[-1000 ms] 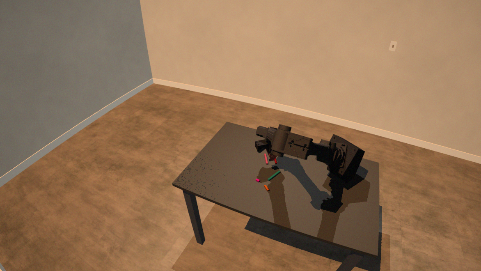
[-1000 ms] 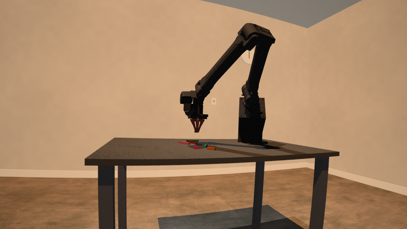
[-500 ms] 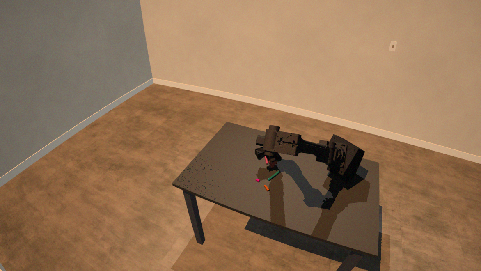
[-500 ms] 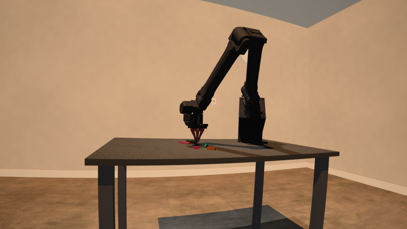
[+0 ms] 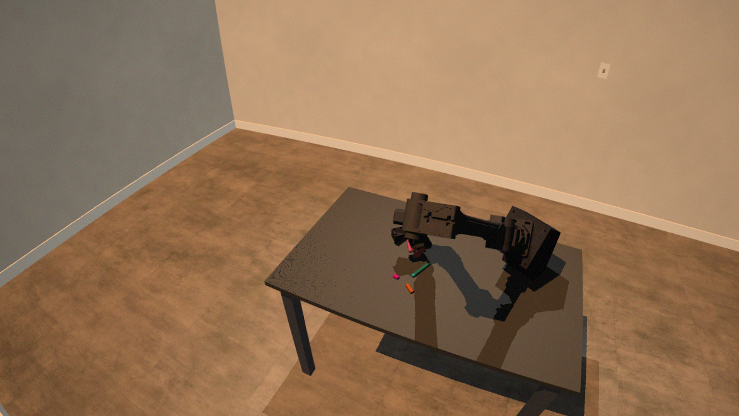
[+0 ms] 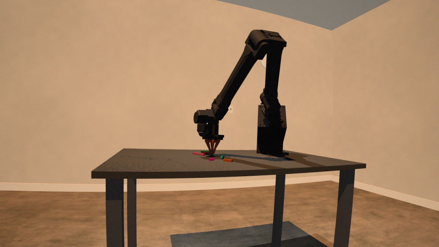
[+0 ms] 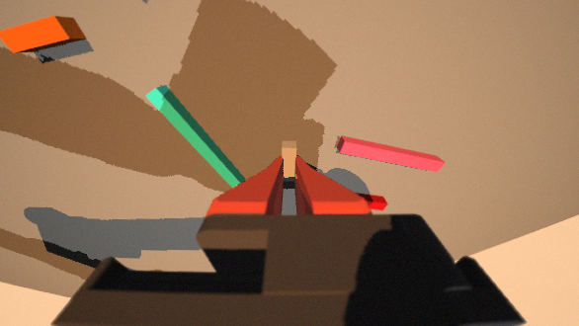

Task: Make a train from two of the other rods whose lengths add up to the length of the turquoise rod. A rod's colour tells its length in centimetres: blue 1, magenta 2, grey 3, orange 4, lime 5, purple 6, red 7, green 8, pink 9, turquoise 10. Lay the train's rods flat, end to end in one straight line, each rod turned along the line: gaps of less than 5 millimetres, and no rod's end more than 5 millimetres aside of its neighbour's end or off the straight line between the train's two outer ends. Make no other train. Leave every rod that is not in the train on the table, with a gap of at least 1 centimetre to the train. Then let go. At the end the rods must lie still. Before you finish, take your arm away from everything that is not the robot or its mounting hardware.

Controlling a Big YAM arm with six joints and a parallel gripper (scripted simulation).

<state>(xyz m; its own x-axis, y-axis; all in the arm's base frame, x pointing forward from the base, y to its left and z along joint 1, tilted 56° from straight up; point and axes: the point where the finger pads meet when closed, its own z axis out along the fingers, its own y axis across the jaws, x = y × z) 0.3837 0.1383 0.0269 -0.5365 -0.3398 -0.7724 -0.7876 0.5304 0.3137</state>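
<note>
The grey rod lies right at my hand. From my hand the other things lie so: turquoise rod (5 cm behind, 4 cm to the left, 2 cm below); red rod (2 cm ahead, 8 cm to the right, 2 cm below); pink rod (7 cm ahead, 5 cm to the right, 2 cm below).
</note>
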